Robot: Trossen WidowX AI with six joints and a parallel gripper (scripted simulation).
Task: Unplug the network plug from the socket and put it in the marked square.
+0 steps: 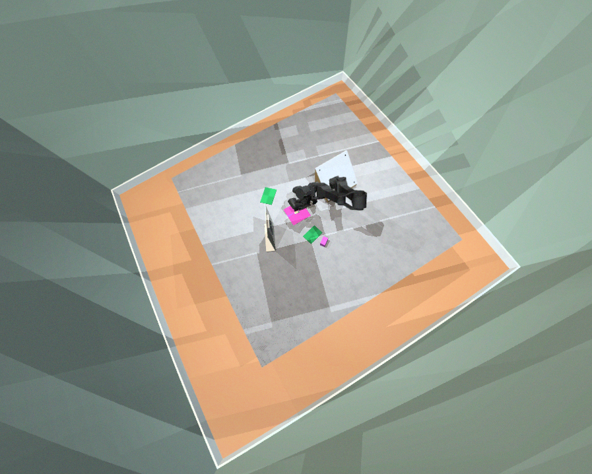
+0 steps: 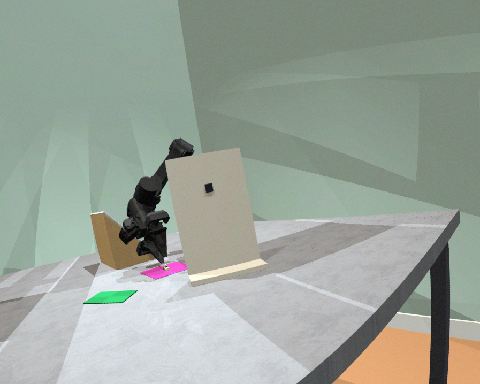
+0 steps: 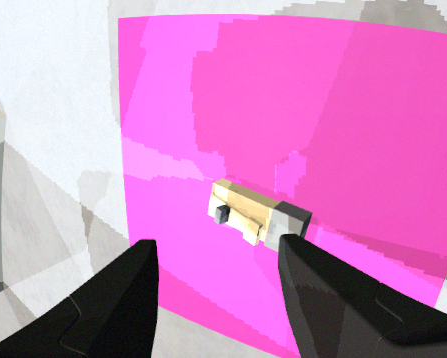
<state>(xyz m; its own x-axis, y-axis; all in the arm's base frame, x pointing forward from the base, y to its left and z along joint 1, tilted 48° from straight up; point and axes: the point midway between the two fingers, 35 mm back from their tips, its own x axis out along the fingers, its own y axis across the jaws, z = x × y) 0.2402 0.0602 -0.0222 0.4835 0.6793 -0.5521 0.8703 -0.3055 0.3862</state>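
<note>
The tan network plug is 20 mm below my gripper tip. Also, from my gripper tip: magenta square (30 mm below); beige panel (190 mm ahead, 70 mm to the left, 90 mm above).
</note>
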